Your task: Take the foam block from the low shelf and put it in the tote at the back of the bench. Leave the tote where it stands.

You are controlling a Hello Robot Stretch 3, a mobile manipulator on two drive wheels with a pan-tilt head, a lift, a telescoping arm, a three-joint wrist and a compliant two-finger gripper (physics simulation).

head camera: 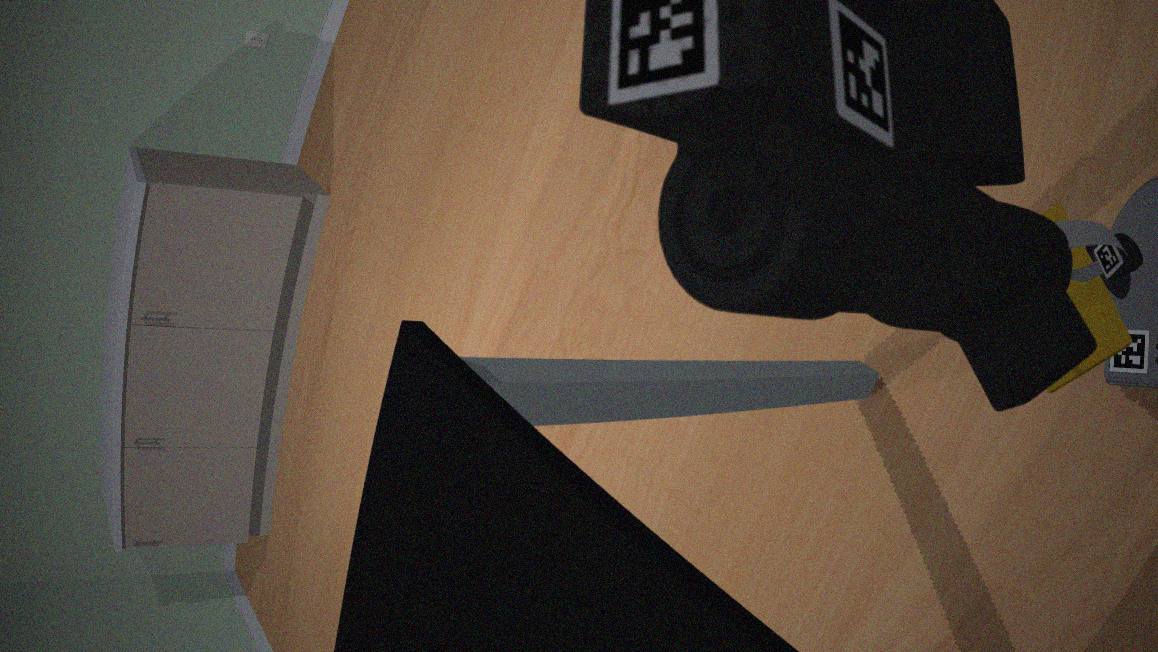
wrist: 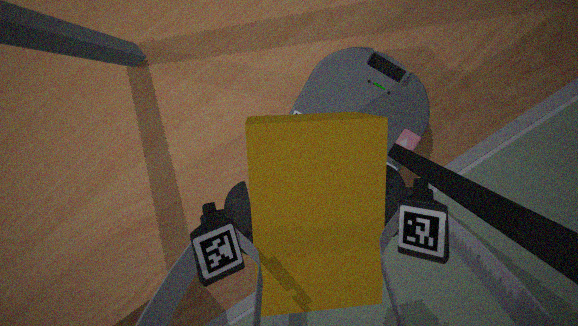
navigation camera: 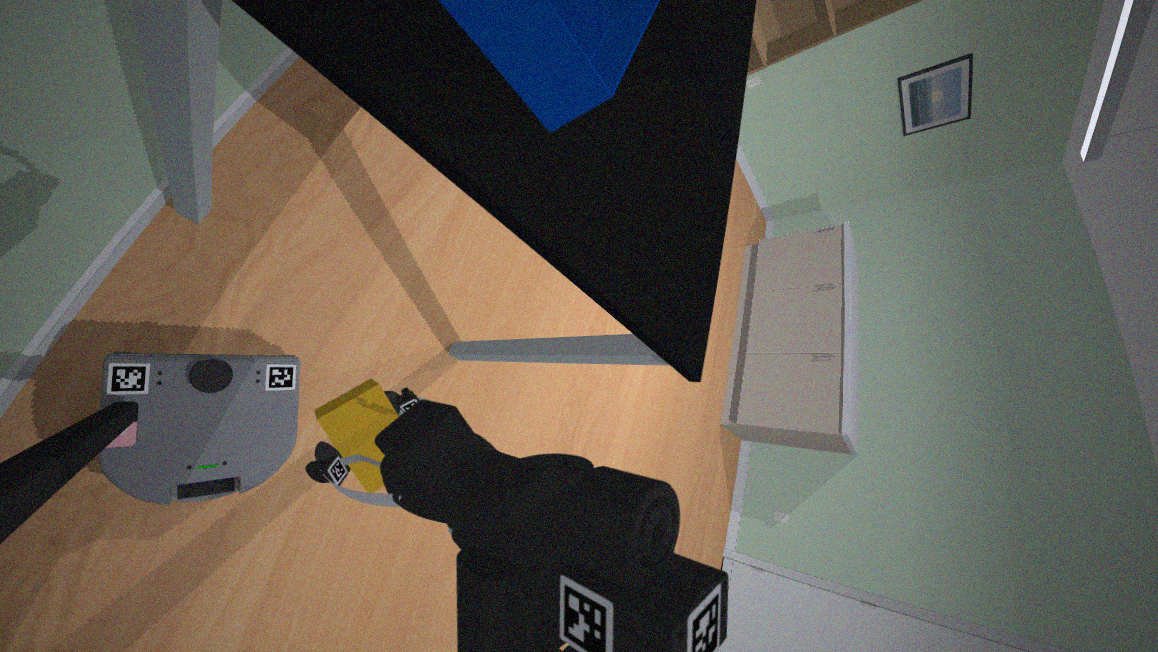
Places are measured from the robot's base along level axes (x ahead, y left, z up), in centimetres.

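Pixels of known places: gripper, fingertip midpoint: [wrist: 312, 197] [navigation camera: 359, 428]; robot's base at its link origin: [navigation camera: 211, 374].
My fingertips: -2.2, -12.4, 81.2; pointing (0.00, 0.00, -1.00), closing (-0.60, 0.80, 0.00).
For each thing: its middle in the pictures, then the offset to it from my fingertips, as dx, dy, dz. "pt": a spot on its surface instead. Level surfaces: height alone.
- yellow foam block at the middle of its body: [wrist: 310, 204] [head camera: 1058, 301] [navigation camera: 369, 434] -0.3, -0.3, +2.3
- blue tote at a spot on its surface: [navigation camera: 559, 56] pt +38.8, -11.2, +17.8
- black bench top at its surface level: dz +10.2
- leg at a spot on its surface: [navigation camera: 190, 121] pt +39.0, +17.9, -25.1
The yellow foam block [head camera: 1103, 311] [navigation camera: 350, 422] [wrist: 317, 160] is held between the two fingertips of my gripper [navigation camera: 362, 433] [wrist: 312, 197]. The gripper is shut on it, with one fingertip at each side face in the wrist view. The block is above the floor, close to my grey base. The blue tote [navigation camera: 559, 56] stands on the black bench top [head camera: 486, 518] [navigation camera: 648, 202]; part of it shows at the top edge of the navigation view, and it does not show in the head view. The gripper and block are apart from the bench, off its near side.
A grey bench leg [head camera: 688, 392] [navigation camera: 551, 349] [wrist: 75, 42] stands under the near bench corner. Another leg [navigation camera: 190, 121] stands by the wall. My base [navigation camera: 202, 429] [wrist: 360, 95] is beside the block. A low cabinet [head camera: 210, 323] [navigation camera: 790, 323] stands against the far wall.
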